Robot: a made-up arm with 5 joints.
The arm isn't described. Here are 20 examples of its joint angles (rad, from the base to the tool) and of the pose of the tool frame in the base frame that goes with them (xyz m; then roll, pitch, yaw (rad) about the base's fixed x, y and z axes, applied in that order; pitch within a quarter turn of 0, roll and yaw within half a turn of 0).
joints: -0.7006 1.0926 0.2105 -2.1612 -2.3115
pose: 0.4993 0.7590 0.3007 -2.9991 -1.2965 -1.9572
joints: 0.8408 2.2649 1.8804 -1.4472 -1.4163
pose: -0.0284 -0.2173 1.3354 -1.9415 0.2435 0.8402
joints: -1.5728 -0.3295 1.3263 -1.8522 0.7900
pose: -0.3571 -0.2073 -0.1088 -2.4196 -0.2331 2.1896
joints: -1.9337 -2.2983 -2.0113 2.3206 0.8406
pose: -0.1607 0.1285 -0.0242 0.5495 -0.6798 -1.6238
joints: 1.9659 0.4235 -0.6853 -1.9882 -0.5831
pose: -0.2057 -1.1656 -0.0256 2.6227 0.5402 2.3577
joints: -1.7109 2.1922 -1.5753 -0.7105 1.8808
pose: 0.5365 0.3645 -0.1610 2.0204 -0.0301 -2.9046
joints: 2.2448 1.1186 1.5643 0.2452 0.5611
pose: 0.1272 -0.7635 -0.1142 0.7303 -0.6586 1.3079
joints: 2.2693 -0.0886 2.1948 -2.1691 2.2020
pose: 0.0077 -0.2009 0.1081 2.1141 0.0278 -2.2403
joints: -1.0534 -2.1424 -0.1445 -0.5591 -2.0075
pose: -0.3311 -0.1521 -0.3878 2.4523 -0.9778 2.3542
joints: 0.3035 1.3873 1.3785 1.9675 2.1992
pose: 0.0916 -0.0621 0.9046 -2.8580 -0.2605 3.0337
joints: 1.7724 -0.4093 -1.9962 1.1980 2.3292
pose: -0.5151 -0.1686 0.3167 -0.6498 0.5961 -1.5750
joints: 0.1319 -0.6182 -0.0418 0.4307 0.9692
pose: -0.2422 0.0243 0.2511 0.8577 -0.6323 0.4384
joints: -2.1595 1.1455 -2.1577 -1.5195 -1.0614
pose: -0.2362 0.9163 0.1160 -0.4968 0.2460 -2.4329
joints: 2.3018 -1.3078 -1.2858 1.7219 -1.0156
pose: -0.1474 -0.0243 -0.3283 1.4353 -0.1398 -2.8749
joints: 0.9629 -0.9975 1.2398 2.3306 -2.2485
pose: -0.3990 0.2092 0.8962 -2.6082 0.3570 1.3531
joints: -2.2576 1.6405 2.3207 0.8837 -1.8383
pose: -0.3485 0.1664 -0.8219 1.5892 -0.9006 -2.9394
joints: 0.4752 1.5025 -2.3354 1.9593 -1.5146
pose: -0.3937 -0.4228 0.4164 0.4390 -0.0836 -0.8728
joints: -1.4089 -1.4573 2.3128 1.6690 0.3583
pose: 0.0862 0.4622 -0.0487 -2.4900 -0.6875 -0.3798
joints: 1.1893 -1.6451 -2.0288 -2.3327 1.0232
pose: -0.3843 0.0825 0.2159 -2.7249 -0.0586 0.7959
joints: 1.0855 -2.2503 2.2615 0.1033 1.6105
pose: 0.3135 0.0976 0.1872 1.2047 -0.3322 -2.2091
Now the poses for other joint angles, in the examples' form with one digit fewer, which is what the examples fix.
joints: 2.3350 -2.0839 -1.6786 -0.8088 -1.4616
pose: 0.151 0.469 -0.012 2.008 0.649 -1.201
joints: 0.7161 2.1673 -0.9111 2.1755 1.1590
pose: 0.092 0.041 0.616 -2.531 -0.423 0.348
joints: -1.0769 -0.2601 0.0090 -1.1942 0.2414
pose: -0.738 0.427 0.001 -0.199 -1.050 -0.781
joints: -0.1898 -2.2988 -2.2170 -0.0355 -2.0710
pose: 0.451 -0.423 0.299 -2.683 -0.844 2.890
